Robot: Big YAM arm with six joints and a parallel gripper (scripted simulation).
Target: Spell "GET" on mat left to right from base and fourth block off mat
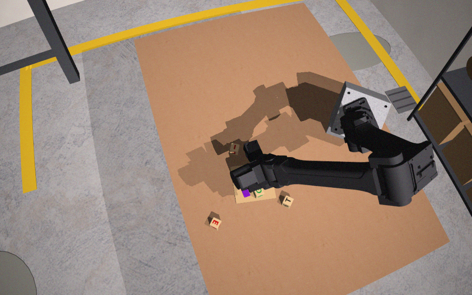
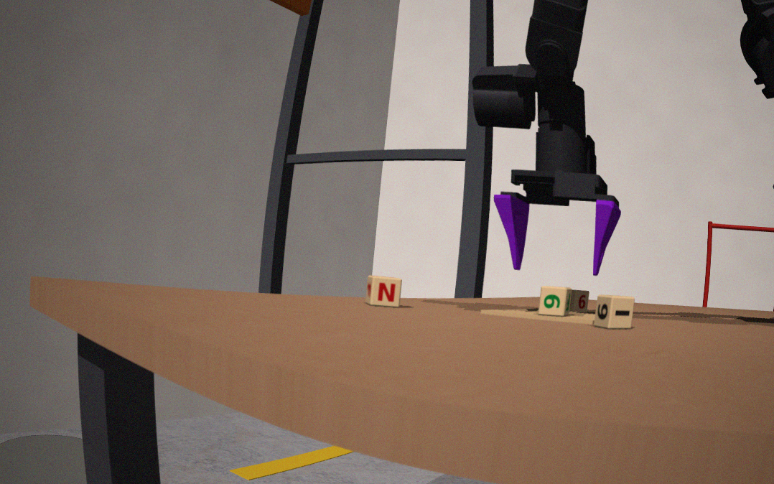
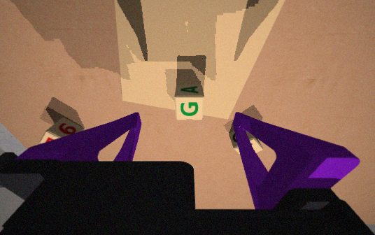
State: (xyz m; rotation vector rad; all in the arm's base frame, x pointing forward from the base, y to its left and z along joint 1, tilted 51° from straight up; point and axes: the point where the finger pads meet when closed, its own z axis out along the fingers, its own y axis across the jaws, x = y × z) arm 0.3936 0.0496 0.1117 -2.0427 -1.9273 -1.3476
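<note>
Right now the G block is 4 cm below my hand. The rest, counted from my hand: E block (16 cm ahead, 8 cm to the left, 4 cm below); square mat (5 cm to the right, 5 cm below, 1 cm ahead).
</note>
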